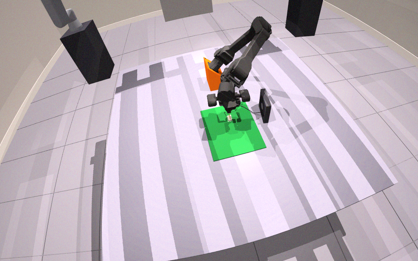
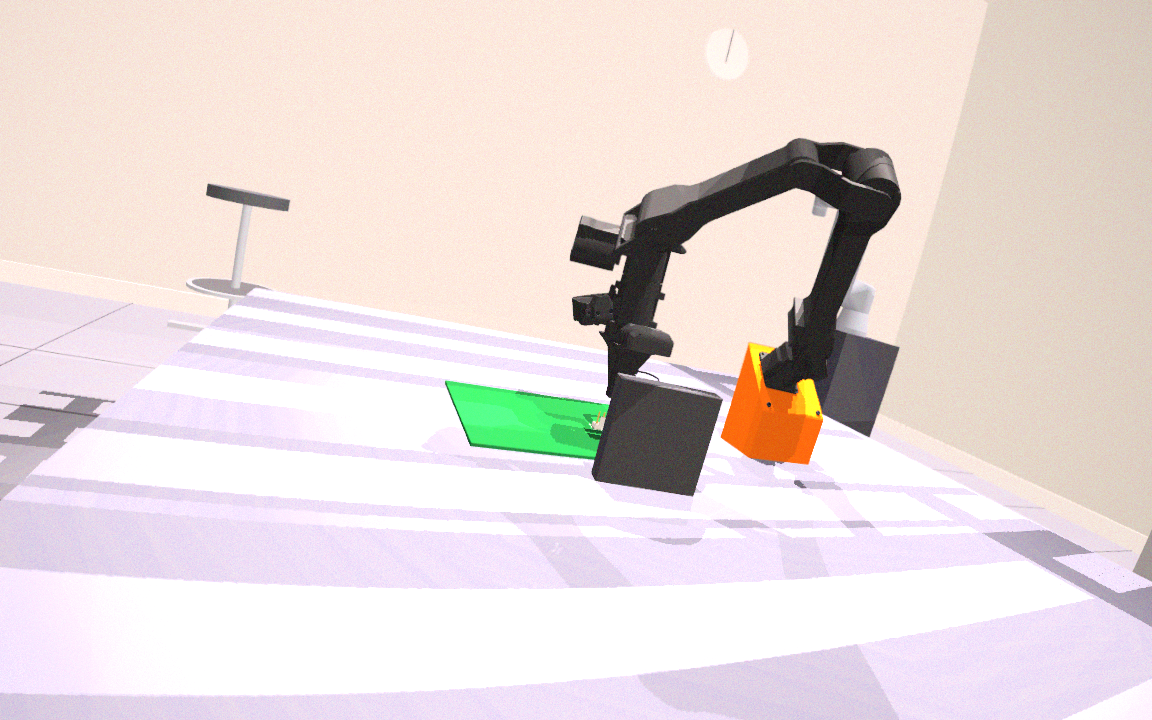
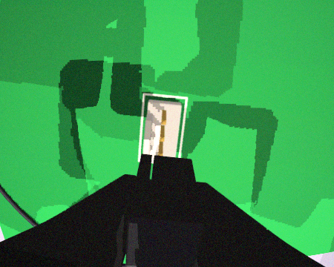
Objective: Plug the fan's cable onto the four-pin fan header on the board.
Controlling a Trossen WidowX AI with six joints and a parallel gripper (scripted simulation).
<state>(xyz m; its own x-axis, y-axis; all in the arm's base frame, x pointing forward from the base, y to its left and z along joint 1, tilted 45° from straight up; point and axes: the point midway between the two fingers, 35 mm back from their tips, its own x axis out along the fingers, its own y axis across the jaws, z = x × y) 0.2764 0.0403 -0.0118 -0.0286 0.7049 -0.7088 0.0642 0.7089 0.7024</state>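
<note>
Right now the fan header is 60 mm below my gripper tip. Round my gripper tip: dark fan 10 mm ahead, 170 mm to the left; green board 60 mm ahead, 80 mm below; black plug 10 mm behind, 10 mm above.
</note>
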